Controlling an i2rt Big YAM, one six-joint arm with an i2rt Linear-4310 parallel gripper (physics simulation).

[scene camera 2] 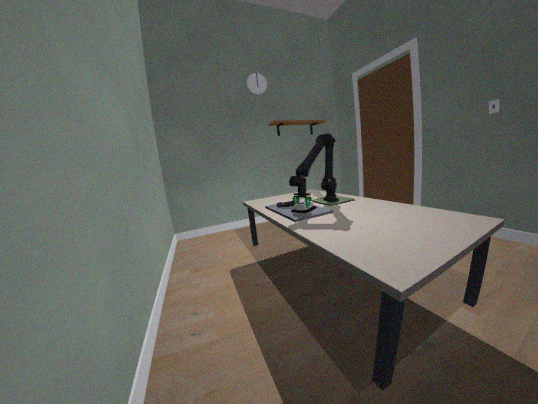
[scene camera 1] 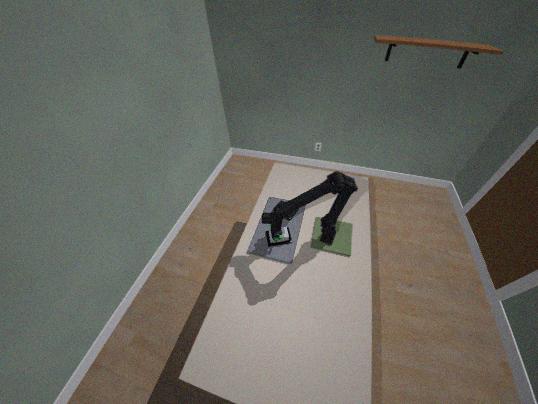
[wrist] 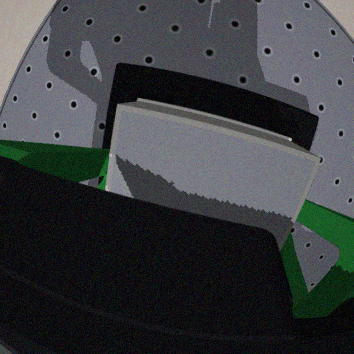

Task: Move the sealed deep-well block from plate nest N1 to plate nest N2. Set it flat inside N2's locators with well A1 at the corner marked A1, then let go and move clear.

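Frame: origin at the arm's base, x ahead, y left, z up, level; millimetres.
Where they show: gripper, fingertip midpoint: (scene camera 2: 301, 207) (scene camera 1: 274, 236) (wrist: 202, 181); arm's base at its link origin: (scene camera 2: 331, 200) (scene camera 1: 328, 236).
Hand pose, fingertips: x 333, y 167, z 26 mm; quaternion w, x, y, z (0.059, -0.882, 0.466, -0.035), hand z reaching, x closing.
Note:
Things, the pixels of their top centre, and the offset from my fingertips. Level surfaces: height alone.
- sealed deep-well block at its top centre: (wrist: 186, 262) (scene camera 1: 278, 233) (scene camera 2: 303, 202) 25 mm back, 17 mm right, 29 mm up
- black nest at its top centre: (wrist: 189, 222) (scene camera 1: 278, 235) (scene camera 2: 304, 207) 24 mm back, 17 mm right, 7 mm down
- second dark nest at its top centre: (scene camera 2: 286, 202) 28 mm ahead, 265 mm right, 7 mm down
- grey perforated plate at its top centre: (wrist: 296, 255) (scene camera 1: 279, 225) (scene camera 2: 295, 207) 12 mm ahead, 109 mm right, 24 mm down
- long pale table at its surface level: 38 mm down
The sealed deep-well block (scene camera 1: 285, 232) (scene camera 2: 302, 206) (wrist: 210, 150) is a pale grey box with a thin lid, lying flat in a black nest (scene camera 1: 280, 244) (scene camera 2: 304, 211) (wrist: 215, 87), which appears to be N1. My gripper (scene camera 1: 280, 237) (scene camera 2: 302, 201) (wrist: 202, 181) points down over it. Its green fingers are against two opposite sides of the block, shut on it. The black gripper body hides the near part of the block in the wrist view. A second dark nest (scene camera 2: 286, 204), apparently N2, lies behind and is partly hidden by the arm in scene camera 1. The A1 mark and the well labels cannot be read.
Both nests lie on a grey perforated plate (scene camera 1: 295, 235) (scene camera 2: 321, 211) (wrist: 175, 45) on the long pale table (scene camera 1: 310, 325) (scene camera 2: 425, 235). The arm's base stands on a green mat (scene camera 1: 342, 243) (scene camera 2: 345, 200) beside the plate. A wall shelf (scene camera 1: 435, 44) (scene camera 2: 297, 122) is far behind.

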